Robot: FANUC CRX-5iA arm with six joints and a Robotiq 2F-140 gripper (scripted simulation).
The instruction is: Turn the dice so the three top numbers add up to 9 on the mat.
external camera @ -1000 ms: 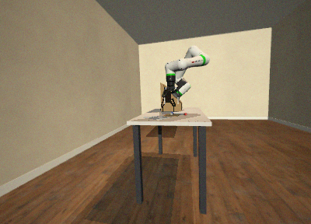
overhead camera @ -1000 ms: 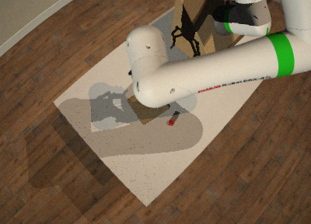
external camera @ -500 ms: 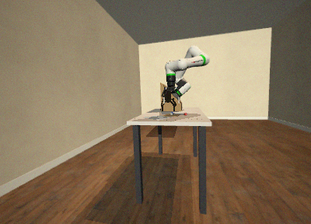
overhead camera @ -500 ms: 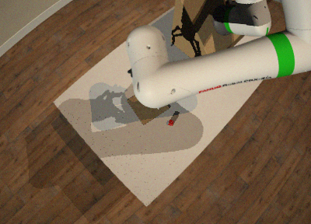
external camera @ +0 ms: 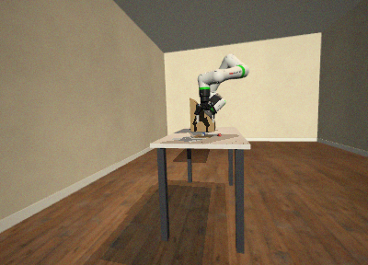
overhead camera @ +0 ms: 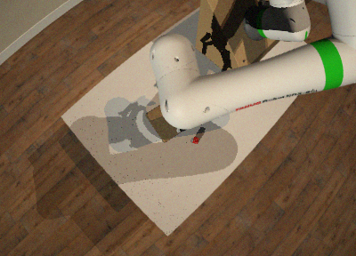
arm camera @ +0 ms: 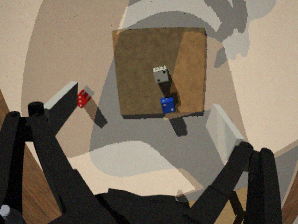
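The red die lies 120 mm below my hand and 110 mm to the left of it. Round my hand: white die 110 mm below, 20 mm to the right; then mat 120 mm below, 20 mm to the right; then blue die 110 mm below, 60 mm behind, 20 mm to the right.
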